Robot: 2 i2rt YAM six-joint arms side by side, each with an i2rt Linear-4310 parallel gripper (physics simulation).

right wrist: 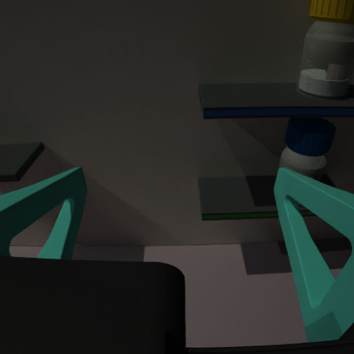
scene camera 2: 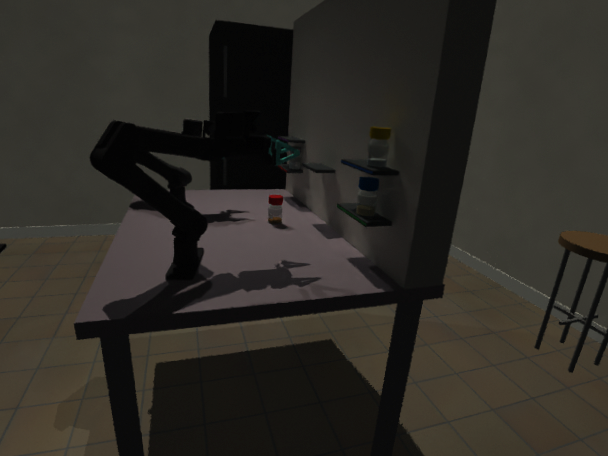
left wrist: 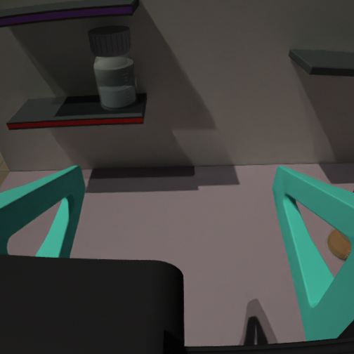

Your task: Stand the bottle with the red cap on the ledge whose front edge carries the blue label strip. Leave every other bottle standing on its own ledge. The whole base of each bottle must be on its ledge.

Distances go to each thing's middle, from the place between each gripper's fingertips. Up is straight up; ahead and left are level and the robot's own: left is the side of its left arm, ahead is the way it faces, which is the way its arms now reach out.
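Labels:
The green-striped ledge [right wrist: 227, 194] sits 180 mm ahead of my right hand, 130 mm to the right of it and 170 mm below it. As for the blue-capped bottle [right wrist: 308, 139], my right hand is 160 mm to the left of it and 110 mm above it, and still 170 mm short of it. Going by its middle, the bottle is nearer to my right hand than to my left gripper.
The blue-capped bottle is 700 mm to the right of my left hand, 240 mm ahead of it and 40 mm below it. Then there is the green-striped ledge: my left gripper is 100 mm above it, 250 mm short of it and 670 mm to the left of it.

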